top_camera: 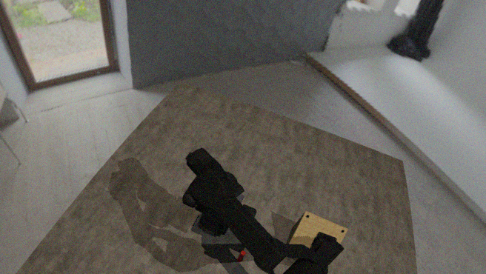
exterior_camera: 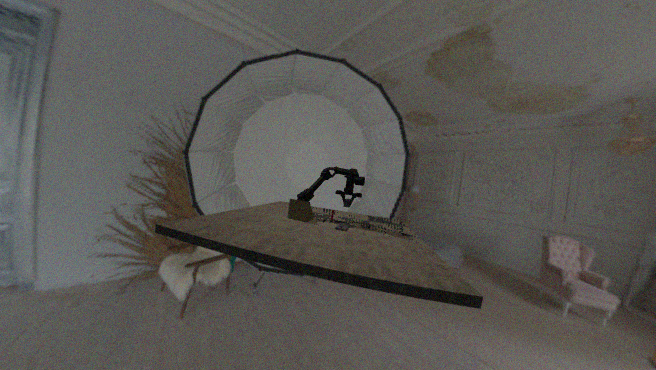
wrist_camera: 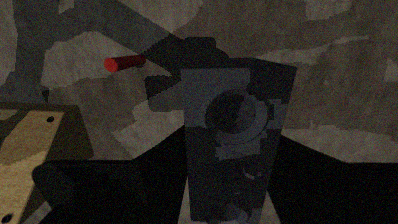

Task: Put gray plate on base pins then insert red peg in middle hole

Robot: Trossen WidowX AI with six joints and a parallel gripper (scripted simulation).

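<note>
My gripper tip is 110 mm past the red peg, 100 mm above it and 40 mm to the right of it. The rest, counted from my gripper tip: gray plate: 30 mm above.
</note>
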